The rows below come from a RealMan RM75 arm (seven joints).
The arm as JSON. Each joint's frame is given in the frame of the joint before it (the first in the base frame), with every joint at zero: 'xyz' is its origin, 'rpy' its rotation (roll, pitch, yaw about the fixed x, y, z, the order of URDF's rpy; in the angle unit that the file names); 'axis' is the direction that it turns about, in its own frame. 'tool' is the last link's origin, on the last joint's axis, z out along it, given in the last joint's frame.
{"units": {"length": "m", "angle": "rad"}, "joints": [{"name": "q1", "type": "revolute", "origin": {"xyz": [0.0, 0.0, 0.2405], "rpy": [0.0, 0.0, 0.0]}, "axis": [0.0, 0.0, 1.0]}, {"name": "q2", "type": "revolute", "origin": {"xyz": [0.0, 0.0, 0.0], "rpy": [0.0, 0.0, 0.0]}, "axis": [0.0, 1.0, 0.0]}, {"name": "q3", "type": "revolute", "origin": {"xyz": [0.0, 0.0, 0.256], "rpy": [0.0, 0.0, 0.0]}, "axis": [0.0, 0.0, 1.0]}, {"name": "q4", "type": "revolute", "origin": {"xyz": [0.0, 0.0, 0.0], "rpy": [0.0, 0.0, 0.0]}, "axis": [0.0, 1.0, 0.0]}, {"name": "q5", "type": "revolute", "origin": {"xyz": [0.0, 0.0, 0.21], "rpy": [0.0, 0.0, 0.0]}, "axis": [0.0, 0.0, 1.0]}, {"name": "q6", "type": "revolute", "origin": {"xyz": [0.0, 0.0, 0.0], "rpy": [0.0, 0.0, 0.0]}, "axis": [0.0, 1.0, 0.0]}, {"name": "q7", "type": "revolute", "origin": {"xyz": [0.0, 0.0, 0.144], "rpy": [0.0, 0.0, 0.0]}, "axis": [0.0, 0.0, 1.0]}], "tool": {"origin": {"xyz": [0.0, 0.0, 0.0], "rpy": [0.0, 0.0, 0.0]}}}
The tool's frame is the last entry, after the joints.
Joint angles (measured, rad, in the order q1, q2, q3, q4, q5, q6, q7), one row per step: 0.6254 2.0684 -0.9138 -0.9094 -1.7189 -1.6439 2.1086; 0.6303 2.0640 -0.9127 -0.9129 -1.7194 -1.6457 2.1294; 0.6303 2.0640 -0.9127 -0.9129 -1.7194 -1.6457 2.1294; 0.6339 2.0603 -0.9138 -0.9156 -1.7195 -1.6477 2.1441; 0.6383 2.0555 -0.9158 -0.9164 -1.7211 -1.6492 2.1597; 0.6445 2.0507 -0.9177 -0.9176 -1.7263 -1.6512 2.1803; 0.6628 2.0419 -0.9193 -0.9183 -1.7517 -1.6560 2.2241; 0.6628 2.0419 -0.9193 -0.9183 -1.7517 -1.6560 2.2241; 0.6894 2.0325 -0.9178 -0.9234 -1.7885 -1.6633 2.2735; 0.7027 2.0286 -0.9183 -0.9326 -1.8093 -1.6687 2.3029; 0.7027 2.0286 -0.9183 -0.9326 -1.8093 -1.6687 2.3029; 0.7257 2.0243 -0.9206 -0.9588 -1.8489 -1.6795 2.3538; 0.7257 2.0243 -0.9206 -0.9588 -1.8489 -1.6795 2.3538; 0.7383 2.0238 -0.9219 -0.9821 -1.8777 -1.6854 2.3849; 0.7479 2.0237 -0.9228 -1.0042 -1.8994 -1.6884 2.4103; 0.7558 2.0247 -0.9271 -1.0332 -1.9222 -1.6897 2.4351; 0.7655 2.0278 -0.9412 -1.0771 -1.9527 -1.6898 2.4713; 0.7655 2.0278 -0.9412 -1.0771 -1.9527 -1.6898 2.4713; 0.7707 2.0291 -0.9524 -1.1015 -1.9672 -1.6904 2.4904
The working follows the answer.
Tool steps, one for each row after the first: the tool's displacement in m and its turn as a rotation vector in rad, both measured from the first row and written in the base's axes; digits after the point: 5 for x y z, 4 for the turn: -0.00142 0.00125 0.00211 -0.0077 -0.0003 -0.0088; -0.00142 0.00125 0.00211 -0.0077 -0.0003 -0.0088; -0.00259 0.00198 0.00352 -0.0145 -0.0018 -0.0135; -0.00347 0.00288 0.00474 -0.0229 -0.0055 -0.0195; -0.00467 0.00393 0.00574 -0.0349 -0.0118 -0.0279; -0.00724 0.00660 0.00643 -0.0633 -0.0366 -0.0458; -0.00724 0.00660 0.00643 -0.0633 -0.0366 -0.0458; -0.01188 0.01047 0.00774 -0.0914 -0.0721 -0.0604; -0.01503 0.01216 0.00871 -0.1054 -0.0935 -0.0669; -0.01503 0.01216 0.00871 -0.1054 -0.0935 -0.0669; -0.02184 0.01475 0.01062 -0.1241 -0.1363 -0.0724; -0.02184 0.01475 0.01062 -0.1241 -0.1363 -0.0724; -0.02613 0.01616 0.01191 -0.1298 -0.1670 -0.0751; -0.03005 0.01753 0.01353 -0.1295 -0.1905 -0.0772; -0.03446 0.01867 0.01517 -0.1241 -0.2177 -0.0763; -0.04146 0.01948 0.01617 -0.1169 -0.2578 -0.0730; -0.04146 0.01948 0.01617 -0.1169 -0.2578 -0.0730; -0.04574 0.01953 0.01643 -0.1135 -0.2801 -0.0682
Tool pose at each row, in the base's axes (x y z in m, rotation vector in rad; rounded; the steps above come from the unrounded poses): 0.15446 0.35957 0.03050 2.7541 -1.0577 -0.9826; 0.15304 0.36082 0.03261 2.7459 -1.0723 -0.9771; 0.15304 0.36082 0.03261 2.7459 -1.0723 -0.9771; 0.15187 0.36156 0.03402 2.7405 -1.0807 -0.9704; 0.15099 0.36245 0.03524 2.7350 -1.0916 -0.9597; 0.14979 0.36351 0.03624 2.7281 -1.1070 -0.9430; 0.14722 0.36618 0.03693 2.7189 -1.1413 -0.8908; 0.14722 0.36618 0.03693 2.7189 -1.1413 -0.8908; 0.14258 0.37004 0.03824 2.7177 -1.1716 -0.8249; 0.13943 0.37174 0.03921 2.7194 -1.1857 -0.7871; 0.13943 0.37174 0.03921 2.7194 -1.1857 -0.7871; 0.13262 0.37432 0.04112 2.7315 -1.2011 -0.7176; 0.13262 0.37432 0.04112 2.7315 -1.2011 -0.7176; 0.12832 0.37573 0.04241 2.7464 -1.2091 -0.6731; 0.12441 0.37710 0.04403 2.7614 -1.2147 -0.6422; 0.11999 0.37824 0.04567 2.7838 -1.2153 -0.6097; 0.11300 0.37905 0.04667 2.8162 -1.2131 -0.5599; 0.11300 0.37905 0.04667 2.8162 -1.2131 -0.5599; 0.10872 0.37911 0.04693 2.8342 -1.2074 -0.5314

